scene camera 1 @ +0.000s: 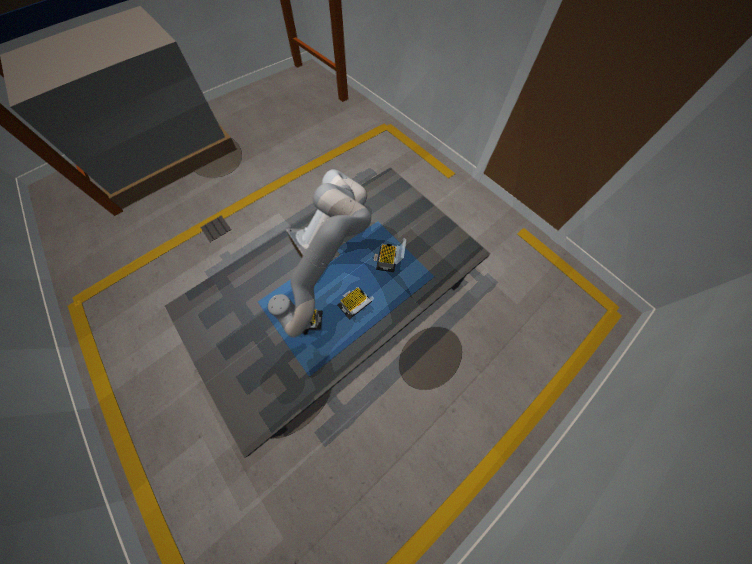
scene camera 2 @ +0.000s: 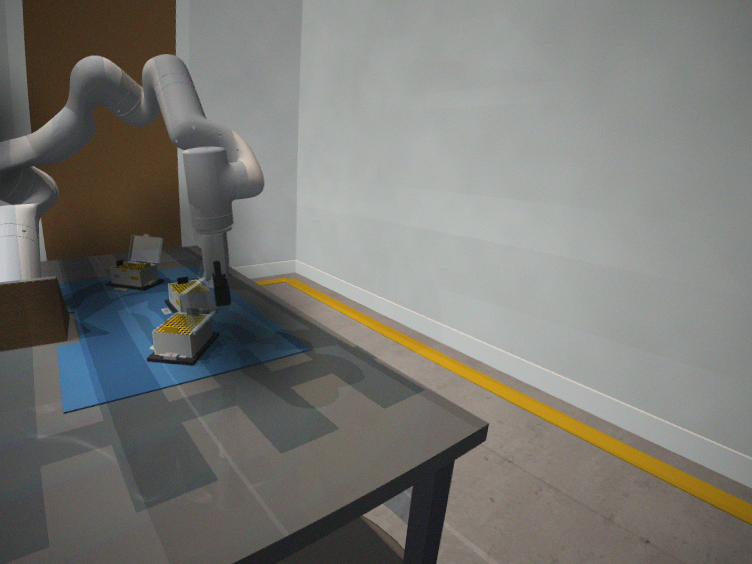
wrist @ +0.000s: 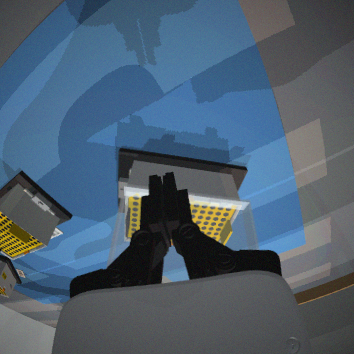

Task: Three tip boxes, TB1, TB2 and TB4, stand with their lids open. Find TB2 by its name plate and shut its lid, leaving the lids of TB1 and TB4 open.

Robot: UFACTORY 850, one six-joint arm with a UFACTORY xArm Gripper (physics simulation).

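Three white tip boxes with yellow racks stand on dark bases; no name plate is readable. The near box (scene camera 2: 182, 338) (wrist: 190, 173) shows partly behind the arm in scene camera 1. Its clear lid is hard to make out and its angle cannot be told. The middle box (scene camera 1: 354, 301) (scene camera 2: 181, 296) (wrist: 30, 212) has its clear lid open. The far box (scene camera 1: 386, 257) (scene camera 2: 133, 275) (wrist: 7, 280) has its lid (scene camera 2: 146, 248) standing open. My gripper (scene camera 2: 223, 301) (wrist: 164, 187) is shut and empty, pointing down beside the near and middle boxes; in the wrist view it overlaps the near box.
The boxes stand on a blue mat (scene camera 1: 312, 361) (scene camera 2: 91, 388) on a grey table (scene camera 1: 224, 394) (scene camera 2: 364, 424). A brown block (scene camera 2: 30, 312) stands at the left in scene camera 2. My arm (scene camera 1: 324, 248) (scene camera 2: 209, 188) reaches over the mat. Yellow lines (scene camera 1: 115, 412) mark the floor.
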